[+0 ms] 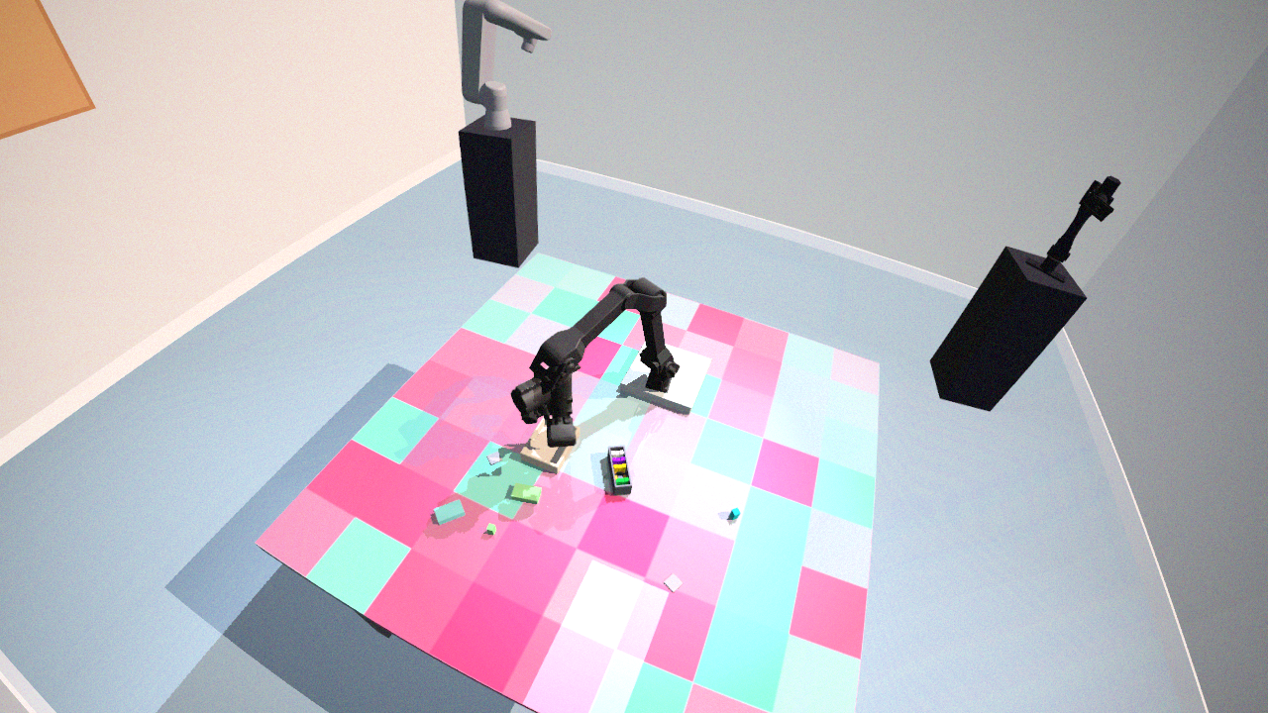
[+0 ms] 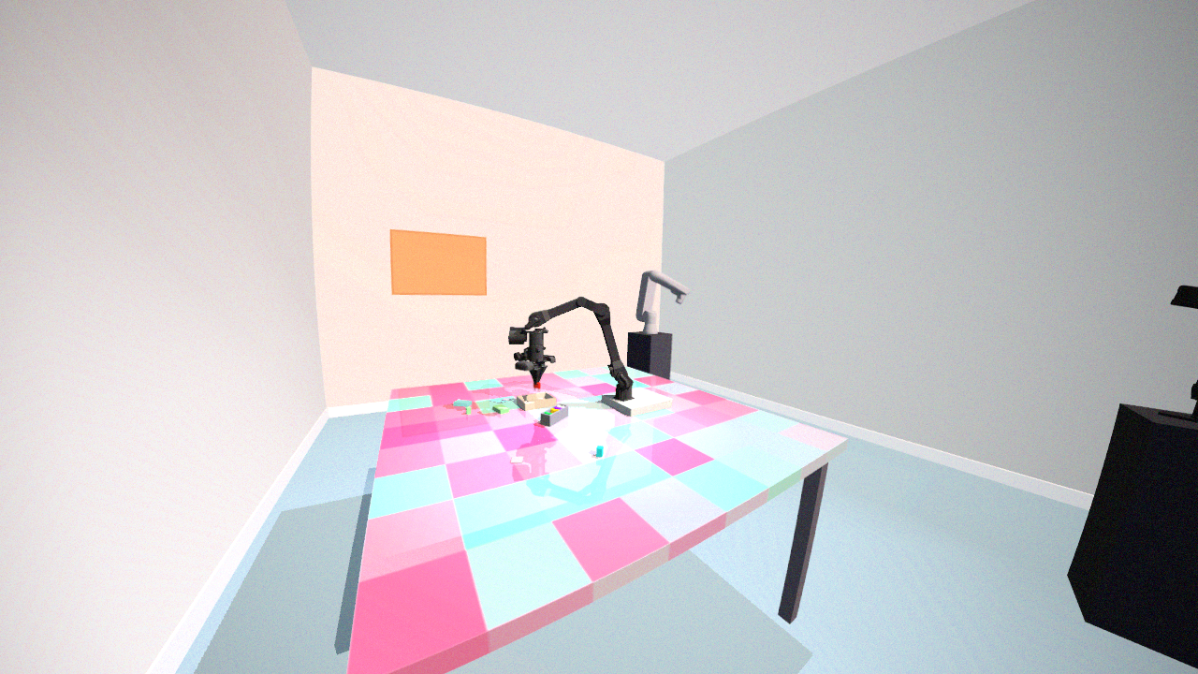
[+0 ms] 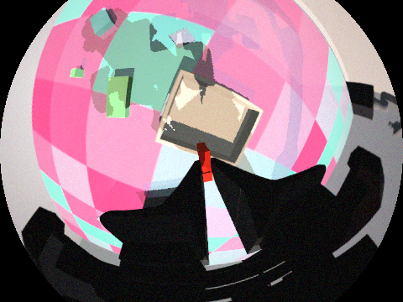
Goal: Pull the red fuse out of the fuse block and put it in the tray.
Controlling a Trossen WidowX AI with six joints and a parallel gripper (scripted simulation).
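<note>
Right now my gripper tip is 1 cm past the beige tray, 3 cm to the left of it and 9 cm above it. Also, from my gripper tip: green flat block 13 cm ahead, 3 cm to the right, 9 cm below; red fuse 1 cm below; small green cube 25 cm ahead, 7 cm to the right, 8 cm below.
</note>
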